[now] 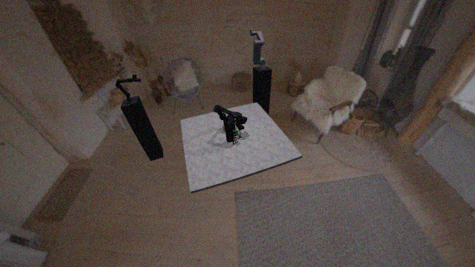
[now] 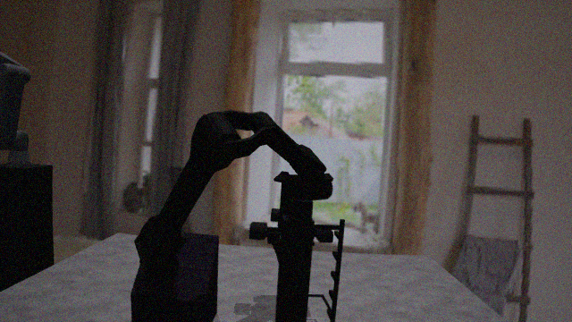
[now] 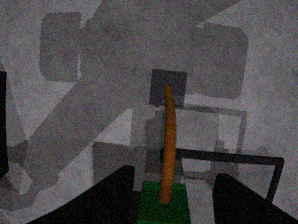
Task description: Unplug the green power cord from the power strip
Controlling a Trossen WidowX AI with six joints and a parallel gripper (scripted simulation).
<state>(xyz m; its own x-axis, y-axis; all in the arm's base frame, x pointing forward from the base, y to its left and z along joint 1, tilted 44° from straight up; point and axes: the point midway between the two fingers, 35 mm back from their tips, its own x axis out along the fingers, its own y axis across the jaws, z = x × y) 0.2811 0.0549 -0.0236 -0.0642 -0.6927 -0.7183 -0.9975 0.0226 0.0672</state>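
My gripper tip is now 60 mm to the left of the green plug and 10 mm above it. The rest, counted from my gripper tip: grey block: 10 mm to the left, 130 mm below.
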